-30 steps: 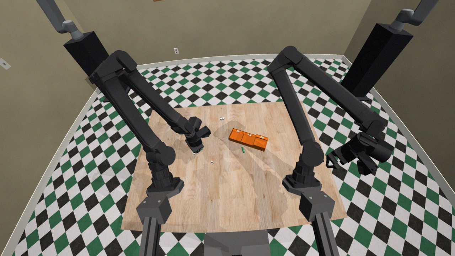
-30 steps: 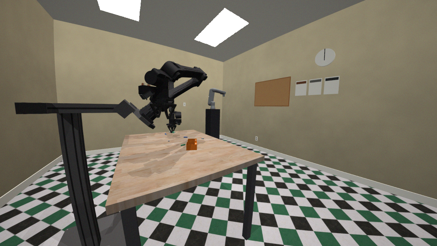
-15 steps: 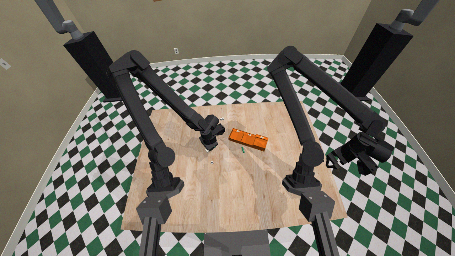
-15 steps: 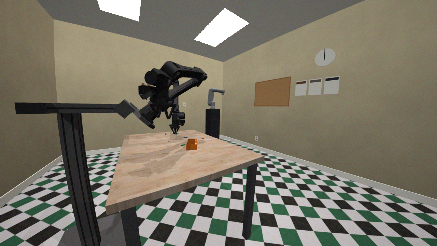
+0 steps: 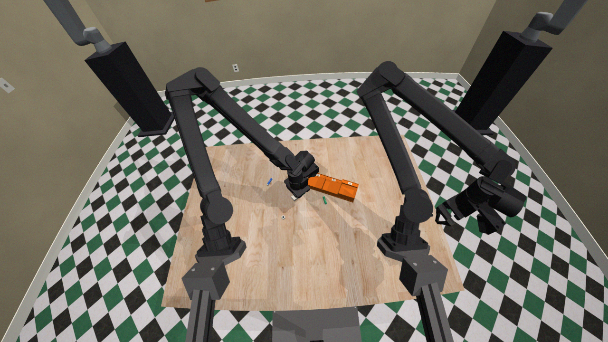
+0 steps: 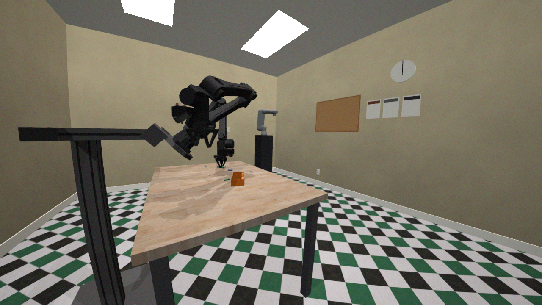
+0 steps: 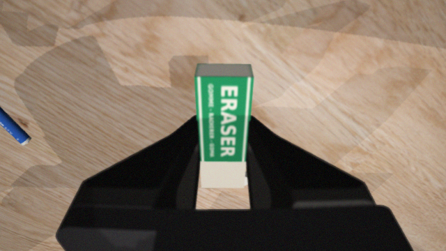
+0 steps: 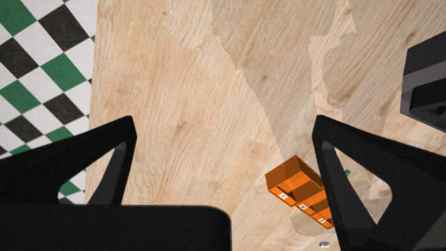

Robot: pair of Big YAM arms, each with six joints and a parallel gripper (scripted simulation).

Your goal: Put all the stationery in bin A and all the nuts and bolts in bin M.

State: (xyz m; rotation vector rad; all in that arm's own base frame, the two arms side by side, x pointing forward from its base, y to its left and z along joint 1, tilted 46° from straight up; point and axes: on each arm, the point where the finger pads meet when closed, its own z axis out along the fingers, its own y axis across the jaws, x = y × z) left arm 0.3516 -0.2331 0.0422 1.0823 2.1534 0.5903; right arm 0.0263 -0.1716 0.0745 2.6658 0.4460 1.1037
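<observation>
The pencil sharpener lies 27 cm ahead of my left hand, 1 cm to the left of it and 7 cm below it. From my left hand the other things lie so: hex nut (8 cm behind, 8 cm to the left, 8 cm below); then eraser (1 cm to the left); then green cylinder (12 cm to the right, 7 cm below).
</observation>
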